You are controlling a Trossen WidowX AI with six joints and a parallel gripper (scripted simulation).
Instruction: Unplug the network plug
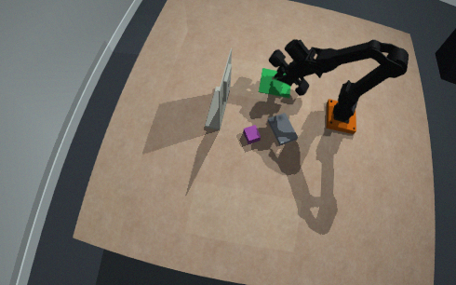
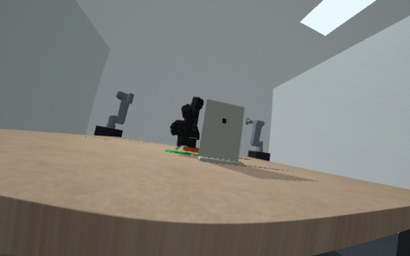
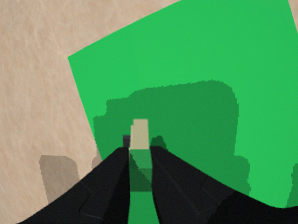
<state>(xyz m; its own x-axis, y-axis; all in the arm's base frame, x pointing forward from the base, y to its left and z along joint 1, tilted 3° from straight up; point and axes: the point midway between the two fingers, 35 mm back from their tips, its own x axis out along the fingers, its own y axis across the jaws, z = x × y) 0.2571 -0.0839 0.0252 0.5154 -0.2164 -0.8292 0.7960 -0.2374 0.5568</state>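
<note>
Right now the green square is 3 cm below my gripper tip and 1 cm behind it. The rest, counted from my gripper tip: panel 17 cm to the left, 17 cm ahead, 8 cm above; network plug right at my gripper tip; grey block 20 cm to the left, 6 cm behind, 2 cm below.
</note>
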